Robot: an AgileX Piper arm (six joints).
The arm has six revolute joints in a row. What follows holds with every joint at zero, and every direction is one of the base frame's. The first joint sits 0.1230 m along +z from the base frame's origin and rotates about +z. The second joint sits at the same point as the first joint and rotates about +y. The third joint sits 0.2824 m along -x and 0.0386 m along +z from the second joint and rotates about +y. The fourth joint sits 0.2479 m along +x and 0.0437 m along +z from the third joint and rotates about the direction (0.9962, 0, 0.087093). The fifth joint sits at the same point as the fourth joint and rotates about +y. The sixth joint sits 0.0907 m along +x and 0.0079 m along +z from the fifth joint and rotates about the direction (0.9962, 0, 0.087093). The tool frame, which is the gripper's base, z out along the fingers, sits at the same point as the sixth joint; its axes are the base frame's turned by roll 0.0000, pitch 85.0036 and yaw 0.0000 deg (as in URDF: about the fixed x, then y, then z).
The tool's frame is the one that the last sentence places.
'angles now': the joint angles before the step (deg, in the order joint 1, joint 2, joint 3, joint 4, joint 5, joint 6). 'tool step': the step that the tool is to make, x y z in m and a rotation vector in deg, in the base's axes. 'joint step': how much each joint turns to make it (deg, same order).
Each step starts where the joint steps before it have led.
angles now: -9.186 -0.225 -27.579 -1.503 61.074 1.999
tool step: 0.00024 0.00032 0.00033 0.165 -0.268 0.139
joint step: -0.004 0.001 0.000 0.252 -0.239 -0.003
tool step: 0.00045 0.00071 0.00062 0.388 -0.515 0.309
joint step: 0.004 -0.001 -0.001 0.554 -0.444 0.004
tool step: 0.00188 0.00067 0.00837 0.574 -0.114 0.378
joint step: 0.001 1.804 -1.651 0.696 -0.173 0.000
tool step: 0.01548 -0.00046 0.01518 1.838 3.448 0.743
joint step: -0.002 7.149 -3.125 1.467 -0.326 -0.001
